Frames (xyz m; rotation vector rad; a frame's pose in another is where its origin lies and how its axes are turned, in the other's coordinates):
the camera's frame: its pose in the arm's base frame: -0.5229 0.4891 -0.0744 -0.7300 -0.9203 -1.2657
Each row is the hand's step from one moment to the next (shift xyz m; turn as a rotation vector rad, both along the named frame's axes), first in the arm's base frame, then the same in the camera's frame.
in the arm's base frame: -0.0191 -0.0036 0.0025 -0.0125 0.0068 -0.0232
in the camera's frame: 0.0029 -0.0193 0.0013 -0.0243 -0.0119 -0.0028
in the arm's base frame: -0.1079 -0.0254 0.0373 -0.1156 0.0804 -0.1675
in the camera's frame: 0.0393 -0.1093 0.0135 -0.1913 -0.1056 0.0114
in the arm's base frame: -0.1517 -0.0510 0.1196 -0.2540 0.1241 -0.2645
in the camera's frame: 0.1217 -0.1541 0.0369 -0.3045 -0.2375 0.0275
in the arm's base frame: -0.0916 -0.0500 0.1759 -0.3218 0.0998 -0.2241
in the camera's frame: 0.1741 -0.0929 0.0538 -0.2609 -0.3071 0.0367
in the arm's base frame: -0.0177 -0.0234 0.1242 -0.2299 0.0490 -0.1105
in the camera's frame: 0.1198 -0.0173 0.0404 -0.1322 -0.2216 0.0299
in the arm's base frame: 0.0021 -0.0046 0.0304 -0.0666 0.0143 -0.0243
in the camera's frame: 0.0291 0.0023 0.0098 -0.0315 -0.0639 0.0123
